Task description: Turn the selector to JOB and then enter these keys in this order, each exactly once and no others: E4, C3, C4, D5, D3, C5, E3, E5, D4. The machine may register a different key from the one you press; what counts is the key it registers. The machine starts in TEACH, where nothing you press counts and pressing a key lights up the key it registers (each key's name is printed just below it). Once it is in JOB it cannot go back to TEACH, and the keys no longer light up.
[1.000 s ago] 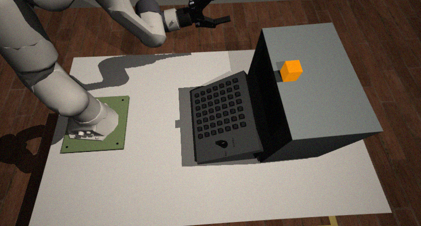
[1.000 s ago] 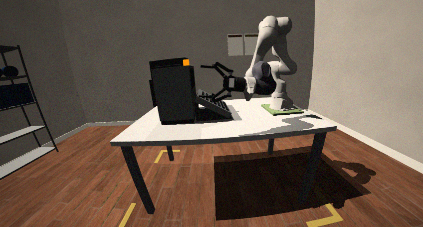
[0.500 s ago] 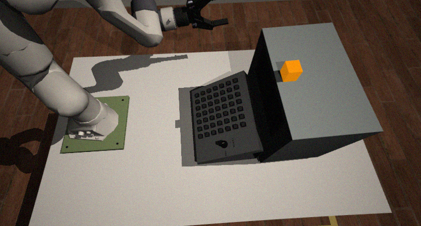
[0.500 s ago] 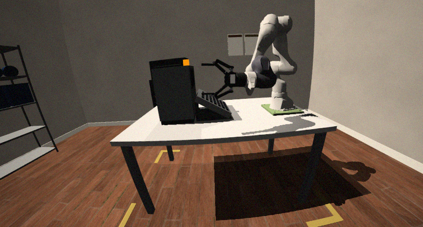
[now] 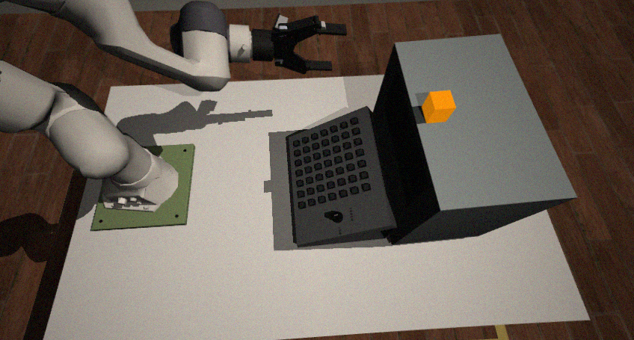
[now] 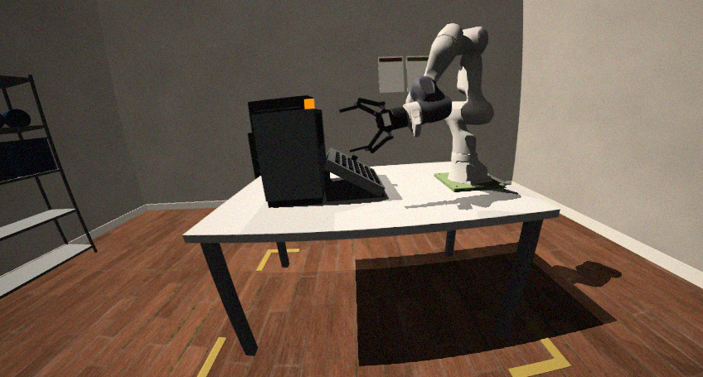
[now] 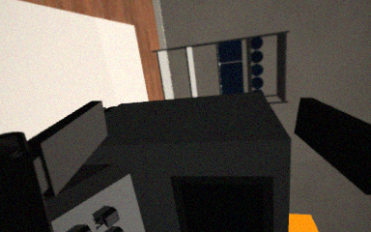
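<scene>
My gripper is now 10 mm past the key C5, 280 mm to the left of it and 170 mm above it. Also, from my hand: a5 key (50 mm ahead, 280 mm to the right, 140 mm below); then c6 key (10 mm behind, 310 mm to the right, 170 mm below); then sloped keypad (10 mm behind, 290 mm to the right, 230 mm below).
</scene>
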